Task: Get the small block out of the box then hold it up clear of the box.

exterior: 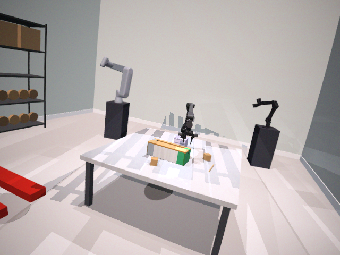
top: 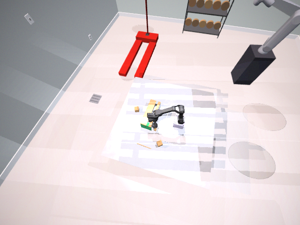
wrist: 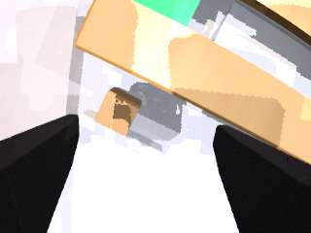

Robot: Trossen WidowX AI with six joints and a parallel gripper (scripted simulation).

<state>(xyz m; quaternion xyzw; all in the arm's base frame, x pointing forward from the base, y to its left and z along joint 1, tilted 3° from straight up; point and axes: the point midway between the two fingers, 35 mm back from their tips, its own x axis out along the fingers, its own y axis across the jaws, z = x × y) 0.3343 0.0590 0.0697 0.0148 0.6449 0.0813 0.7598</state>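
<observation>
Right now the tan block is 140 mm below my gripper tip, 30 mm to the left of it and 20 mm behind it. Also, from my gripper tip: thin wooden stick (250 mm to the left, 150 mm below, 100 mm ahead); tan box (150 mm to the right, 90 mm below, 10 mm ahead).
</observation>
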